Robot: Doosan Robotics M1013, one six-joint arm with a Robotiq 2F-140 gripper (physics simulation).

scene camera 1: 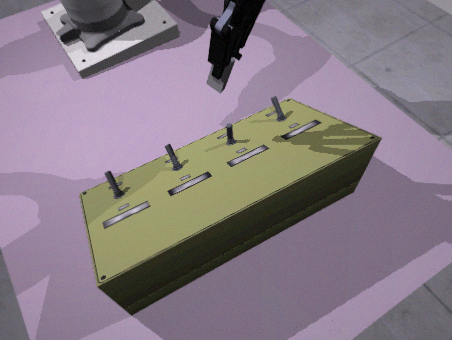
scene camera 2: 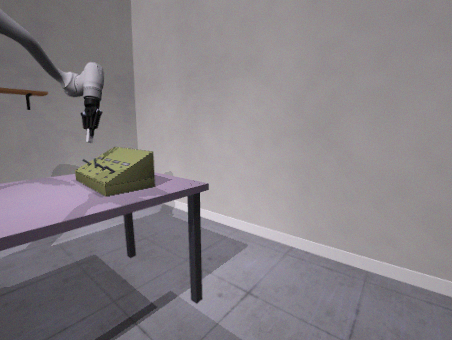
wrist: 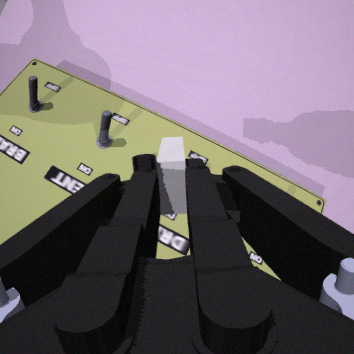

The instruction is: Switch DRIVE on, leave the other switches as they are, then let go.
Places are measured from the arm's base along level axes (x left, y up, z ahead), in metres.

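Where they show: gripper, fingertip midpoint: [scene camera 1: 215,86] [scene camera 2: 89,142] [wrist: 173,155]; arm's base, link origin: [scene camera 1: 103,21].
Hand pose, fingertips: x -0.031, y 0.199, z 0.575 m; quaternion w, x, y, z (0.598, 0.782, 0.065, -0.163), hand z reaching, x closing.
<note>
Each offset is from my fingertips to the centre of the thing. "*": to the spot under its first point. Level surfaces: height alone.
A yellow-green sloped switch box {dx -0.065, dy -0.168, dz +0.089 m} [scene camera 1: 200,220] [scene camera 2: 130,172] [wrist: 20,190] carries a row of dark levers. The DRIVE lever {dx +0.008, dy -0.113, dz +0.024 m} [scene camera 1: 230,134], third from the left in scene camera 1, tilts toward its name plate, the ON side. The BRAKE lever {dx -0.226, dy -0.119, dz -0.032 m} [scene camera 1: 113,183] [wrist: 33,94], the VENT lever {dx -0.108, dy -0.119, dz -0.010 m} [scene camera 1: 173,156] [wrist: 105,129] and the far-right lever {dx +0.128, dy -0.119, dz +0.033 m} [scene camera 1: 277,108] lean the other way, toward OFF. The DRIVE plate {* dx +0.016, dy -0.106, dz +0.094 m} [wrist: 174,239] partly shows in the wrist view; its lever is hidden behind the fingers. My gripper [scene camera 1: 217,84] [scene camera 2: 89,136] [wrist: 173,155] is shut, empty, above the box and apart from the levers.
The box stands on a pink table {dy -0.233 m} [scene camera 1: 150,105] [scene camera 2: 40,200]. The arm's pale base plate [scene camera 1: 97,62] is at the table's back left in scene camera 1. A brown wall shelf [scene camera 2: 22,92] shows at the left in scene camera 2.
</note>
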